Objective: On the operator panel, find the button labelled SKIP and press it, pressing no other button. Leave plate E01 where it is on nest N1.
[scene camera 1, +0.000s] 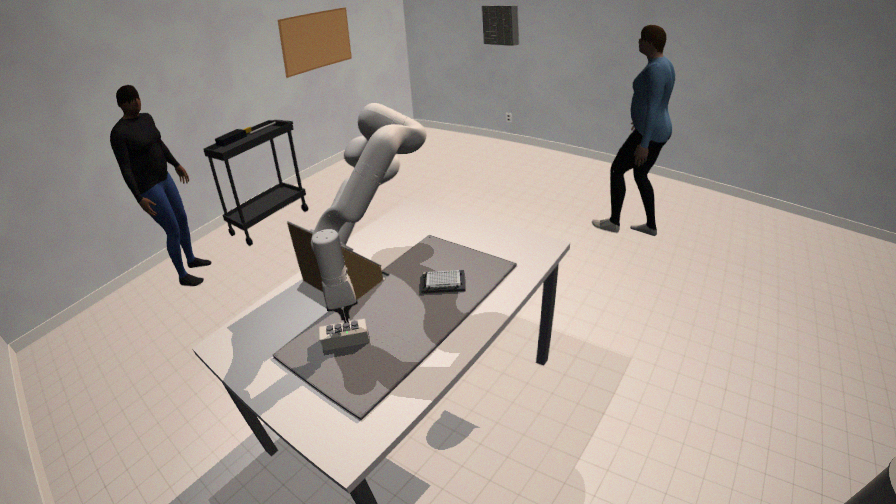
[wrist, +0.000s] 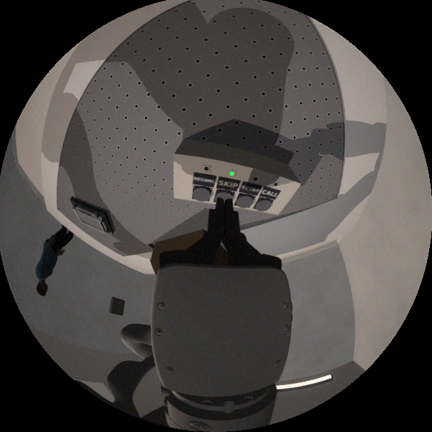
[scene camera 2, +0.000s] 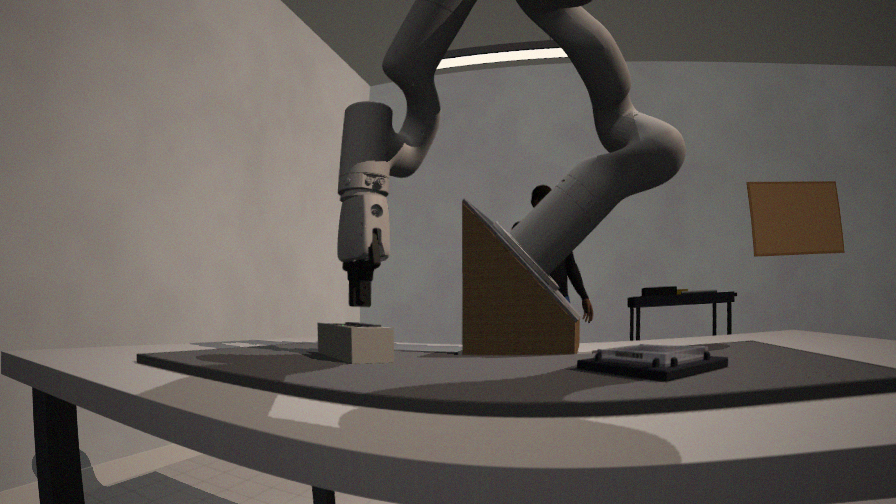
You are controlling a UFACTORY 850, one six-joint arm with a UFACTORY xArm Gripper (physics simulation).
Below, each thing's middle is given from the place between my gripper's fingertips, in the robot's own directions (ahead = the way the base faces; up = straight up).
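Scene:
Nest N1 (scene camera 2: 665,374) is 420 mm to the left of my hand, 110 mm ahead of it and 80 mm below it. Then there is the operator panel (scene camera 2: 354,344), which I find 60 mm below my hand, 20 mm to the right of it and 10 mm behind it. Going by their middles, the operator panel is the nearest to my hand of the things named here.

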